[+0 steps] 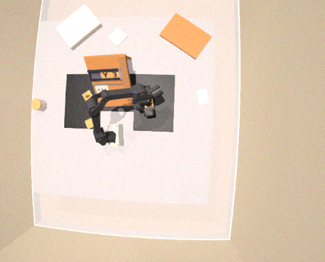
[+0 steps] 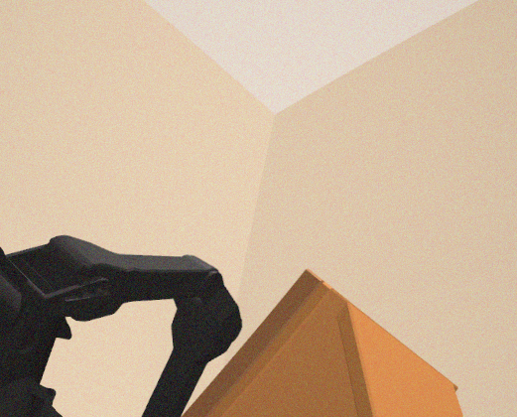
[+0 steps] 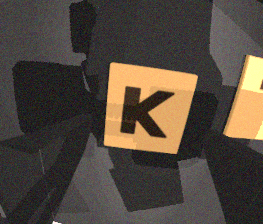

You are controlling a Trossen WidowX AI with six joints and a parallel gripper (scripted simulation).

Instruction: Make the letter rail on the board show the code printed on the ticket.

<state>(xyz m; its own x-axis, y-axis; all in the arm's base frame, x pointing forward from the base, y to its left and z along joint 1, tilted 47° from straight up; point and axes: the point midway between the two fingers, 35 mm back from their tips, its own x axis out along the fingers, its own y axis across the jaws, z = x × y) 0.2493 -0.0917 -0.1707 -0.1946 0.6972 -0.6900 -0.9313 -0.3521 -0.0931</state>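
The k tile is 2 cm below my gripper tip. Also, from my gripper tip: black mat: 5 cm behind, 21 cm to the left, 2 cm below; then letter tile: 20 cm behind, 38 cm to the left, 2 cm below; then white ticket: 3 cm ahead, 30 cm to the left, 8 cm above.
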